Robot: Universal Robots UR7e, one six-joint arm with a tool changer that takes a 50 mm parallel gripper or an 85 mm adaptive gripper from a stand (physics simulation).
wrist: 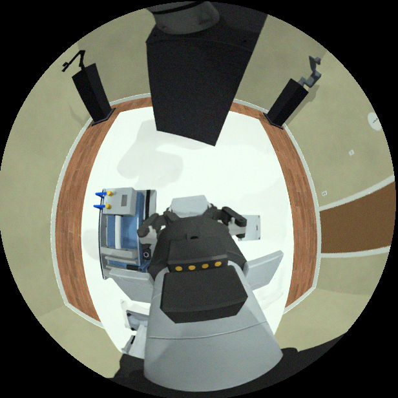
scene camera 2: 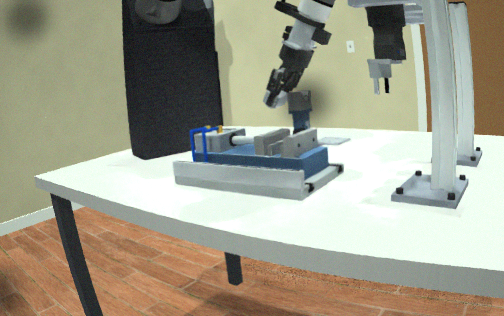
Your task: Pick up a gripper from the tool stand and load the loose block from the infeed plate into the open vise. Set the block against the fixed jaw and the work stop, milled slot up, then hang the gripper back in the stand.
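Pixels of known places: arm's base, origin of its link: [scene camera 2: 157,8].
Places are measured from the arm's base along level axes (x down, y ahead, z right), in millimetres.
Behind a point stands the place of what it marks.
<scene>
My adaptive gripper [scene camera 2: 278,91] [wrist: 191,212] is shut on the loose block [scene camera 2: 273,99] {x 322, y 403, z 20 mm} [wrist: 189,203], a pale grey piece between the dark fingertips. In the scene view it hangs tilted, in the air above and behind the vise. The vise [scene camera 2: 260,159] {x 416, y 486, z 223 mm} [wrist: 131,231] has a blue body and stands with its grey jaws apart. The infeed plate [scene camera 2: 335,141] {x 462, y 463, z -208 mm} [wrist: 253,227] has no block on it. The milled slot and the work stop cannot be made out. A parallel gripper hangs in the tool stand [scene camera 2: 443,100] {x 310, y 829, z 189 mm}.
A blue post with a grey head [scene camera 2: 300,101] {x 333, y 443, z -40 mm} stands behind the vise, close to the gripper in the scene view. Blue hoses [scene camera 2: 191,145] {x 391, y 331, z 238 mm} rise at the vise's left end. A tall black pedestal [scene camera 2: 172,85] {x 263, y 48, z -2 mm} [wrist: 197,90] stands at the back left of the table.
</scene>
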